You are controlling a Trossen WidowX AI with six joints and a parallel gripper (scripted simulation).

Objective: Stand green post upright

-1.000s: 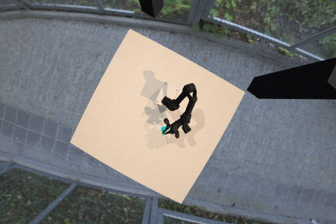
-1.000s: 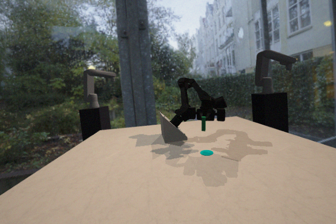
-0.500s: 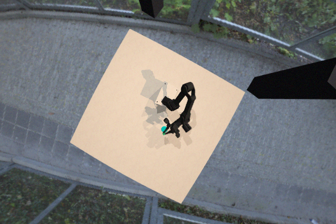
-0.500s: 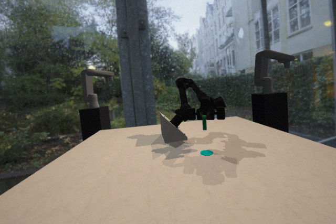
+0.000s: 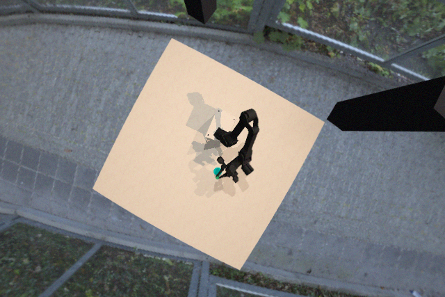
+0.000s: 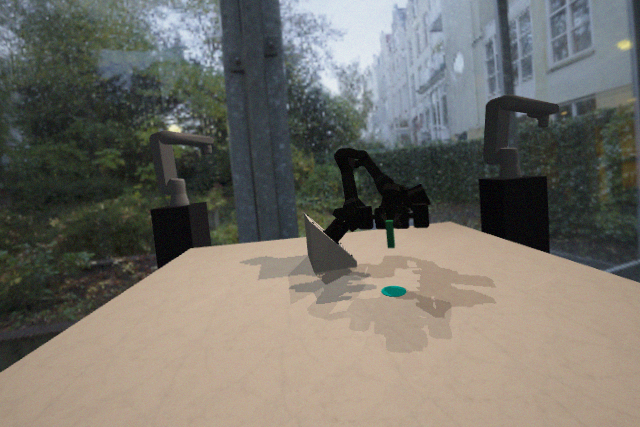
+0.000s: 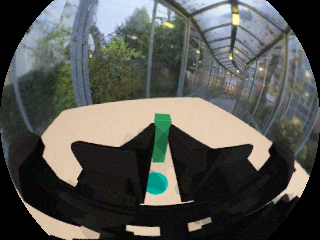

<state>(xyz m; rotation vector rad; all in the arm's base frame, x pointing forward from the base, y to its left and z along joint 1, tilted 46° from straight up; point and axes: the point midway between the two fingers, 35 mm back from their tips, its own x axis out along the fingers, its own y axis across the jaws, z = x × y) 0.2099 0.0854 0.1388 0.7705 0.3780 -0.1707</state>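
Now: gripper tip 160 mm above the cyan circle. Also, from my gripper tip: green post 20 mm below.
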